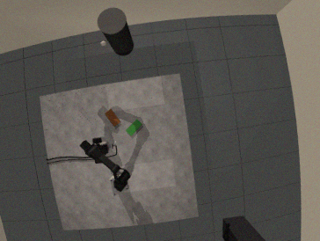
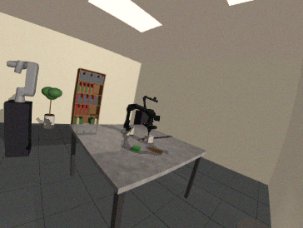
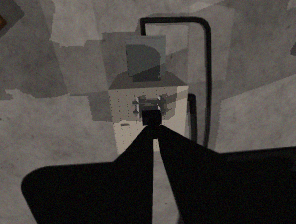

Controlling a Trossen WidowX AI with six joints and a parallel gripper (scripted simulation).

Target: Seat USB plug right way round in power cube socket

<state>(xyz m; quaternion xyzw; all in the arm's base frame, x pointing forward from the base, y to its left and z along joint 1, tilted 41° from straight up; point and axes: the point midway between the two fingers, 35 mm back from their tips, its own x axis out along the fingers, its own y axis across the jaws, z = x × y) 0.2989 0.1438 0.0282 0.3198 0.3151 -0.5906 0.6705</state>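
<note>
Right now the dark USB plug is 20 mm below my gripper tip. From my gripper tip the other things lie so: orange block 240 mm ahead, 70 mm to the right, 110 mm below; green block 150 mm ahead, 250 mm to the right, 110 mm below.
</note>
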